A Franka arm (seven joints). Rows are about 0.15 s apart.
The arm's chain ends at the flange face. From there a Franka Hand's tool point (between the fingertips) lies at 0.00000 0.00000 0.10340 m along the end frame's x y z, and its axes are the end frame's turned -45 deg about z.
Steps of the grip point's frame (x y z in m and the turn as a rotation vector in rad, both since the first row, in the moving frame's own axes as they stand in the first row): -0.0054, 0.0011, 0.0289, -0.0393, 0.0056, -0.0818; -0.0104, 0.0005, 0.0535, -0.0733, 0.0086, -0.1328; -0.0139, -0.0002, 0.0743, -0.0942, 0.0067, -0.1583; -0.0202, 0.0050, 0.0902, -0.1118, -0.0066, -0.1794
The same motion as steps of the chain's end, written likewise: -0.0064, 0.0023, 0.0290, -0.0238, 0.0317, -0.0818; -0.0133, 0.0034, 0.0538, -0.0457, 0.0579, -0.1328; -0.0178, 0.0039, 0.0748, -0.0619, 0.0713, -0.1583; -0.0192, 0.0099, 0.0908, -0.0837, 0.0744, -0.1794
